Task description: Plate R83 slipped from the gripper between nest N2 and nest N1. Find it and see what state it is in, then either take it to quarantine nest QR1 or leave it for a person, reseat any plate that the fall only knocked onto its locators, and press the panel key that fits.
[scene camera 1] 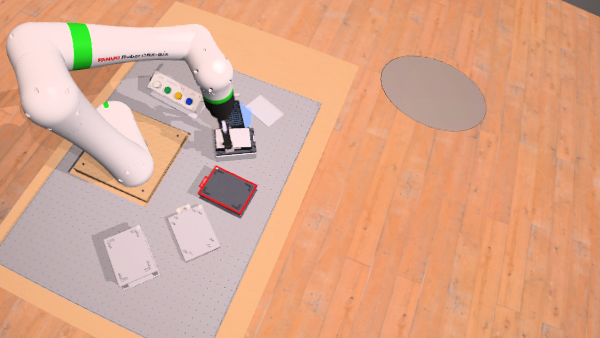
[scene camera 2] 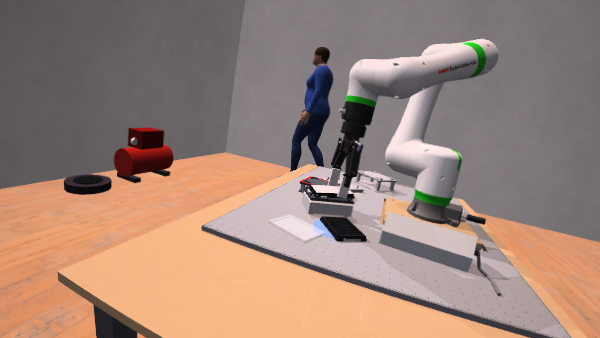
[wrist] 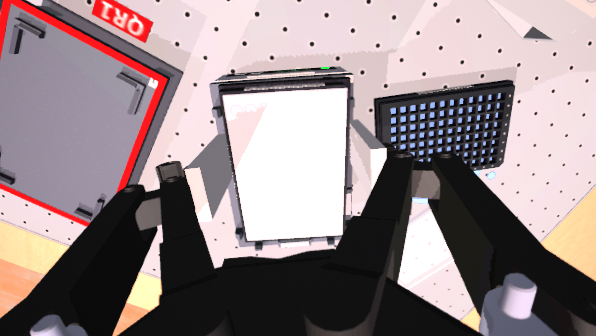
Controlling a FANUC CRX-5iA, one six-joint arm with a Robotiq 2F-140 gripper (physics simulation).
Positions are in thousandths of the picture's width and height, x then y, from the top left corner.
Labels:
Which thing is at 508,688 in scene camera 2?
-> A clear lid.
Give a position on a white-lidded plate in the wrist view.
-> At 484,418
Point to a dark bed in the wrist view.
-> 123,406

